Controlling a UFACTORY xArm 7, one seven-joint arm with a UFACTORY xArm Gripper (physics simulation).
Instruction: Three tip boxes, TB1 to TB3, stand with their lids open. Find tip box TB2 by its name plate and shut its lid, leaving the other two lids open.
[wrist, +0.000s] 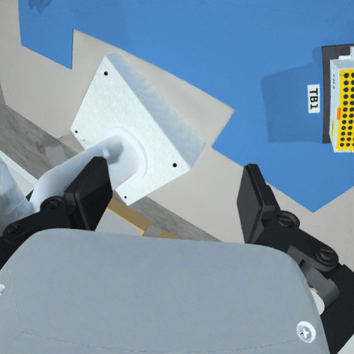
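Note:
My gripper (173, 179) is open with empty fingers, high above the arm's base and the table. A tip box (343, 107) with yellow top and black holes shows in part at the right edge, on a dark holder. A name plate (313, 98) beside it reads TB1. Its lid cannot be made out here. Tip boxes TB2 and TB3 do not show in this view.
A white square base plate (102, 110) with the arm's white column stands left of centre. A blue mat (200, 55) with a jagged edge spreads over the beige table (210, 195). A tan-edged piece (127, 216) shows below, behind my gripper housing.

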